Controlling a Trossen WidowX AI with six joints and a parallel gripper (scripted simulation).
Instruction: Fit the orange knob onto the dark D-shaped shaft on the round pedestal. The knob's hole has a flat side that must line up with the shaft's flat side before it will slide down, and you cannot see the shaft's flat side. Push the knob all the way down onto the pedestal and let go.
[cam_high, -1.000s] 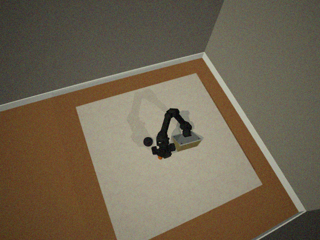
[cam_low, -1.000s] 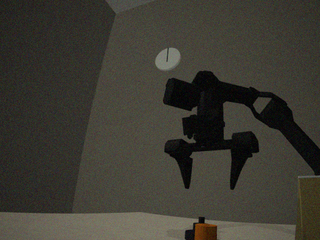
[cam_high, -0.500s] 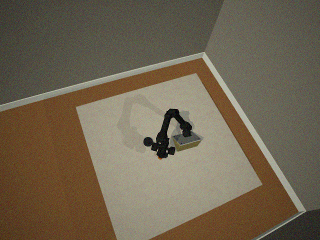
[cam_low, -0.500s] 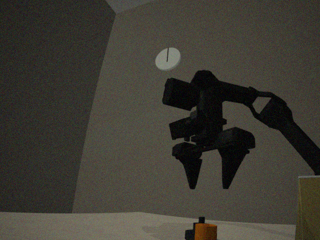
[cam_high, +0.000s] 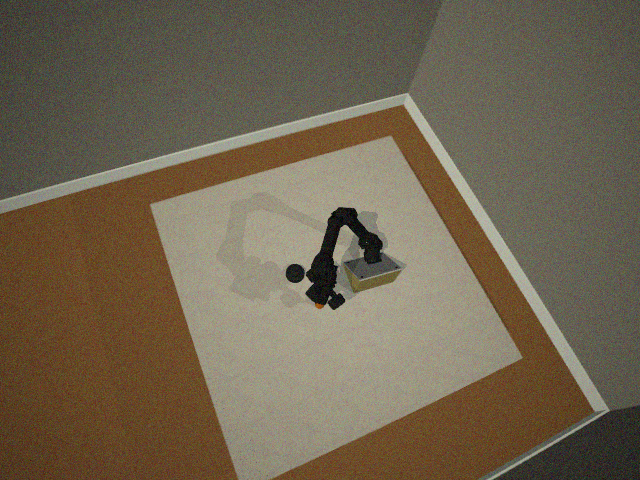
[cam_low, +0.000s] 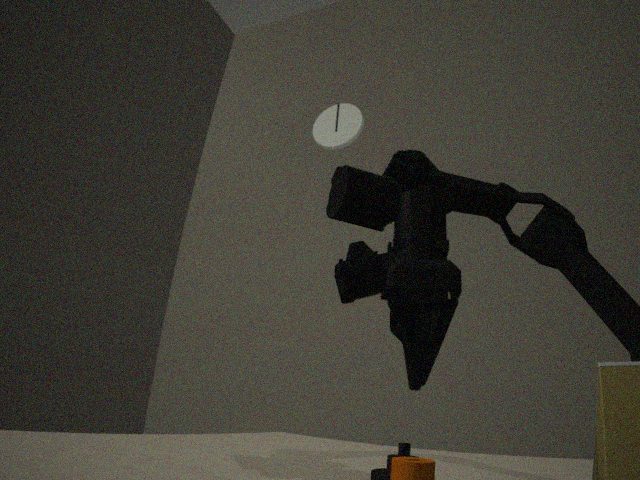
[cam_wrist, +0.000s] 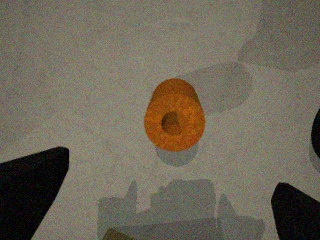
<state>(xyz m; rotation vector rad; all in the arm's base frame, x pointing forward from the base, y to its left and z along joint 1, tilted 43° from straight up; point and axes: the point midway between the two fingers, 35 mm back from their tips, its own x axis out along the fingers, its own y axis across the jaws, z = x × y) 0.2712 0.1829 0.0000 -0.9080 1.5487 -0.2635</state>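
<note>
Now: gripper tip 10 cm above the orange knob. From my gripper tip the other things lie so: round dark pedestal 16 cm to the right, 10 cm below, 7 cm ahead.
</note>
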